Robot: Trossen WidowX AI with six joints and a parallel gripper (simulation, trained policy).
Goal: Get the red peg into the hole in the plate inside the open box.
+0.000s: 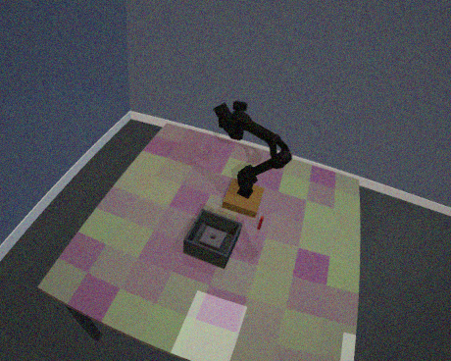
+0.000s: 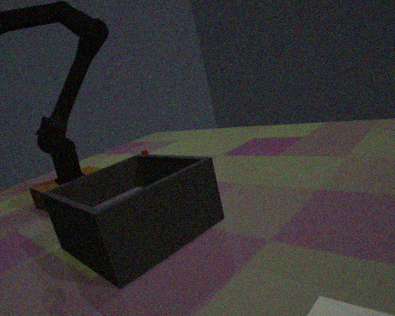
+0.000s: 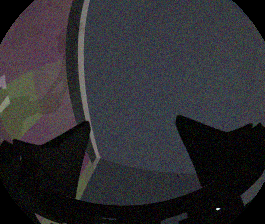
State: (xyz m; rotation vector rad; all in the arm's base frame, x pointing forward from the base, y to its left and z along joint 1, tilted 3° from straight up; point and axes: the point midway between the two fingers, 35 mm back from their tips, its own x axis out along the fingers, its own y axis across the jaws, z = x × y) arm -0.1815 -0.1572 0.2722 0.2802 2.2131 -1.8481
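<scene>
My gripper tip is 340 mm short of the red peg, 290 mm to the right of it and 280 mm above it. Also, from my gripper tip: dark box 540 mm ahead, 150 mm to the left, 300 mm below; then grey plate 540 mm ahead, 150 mm to the left, 280 mm below.
</scene>
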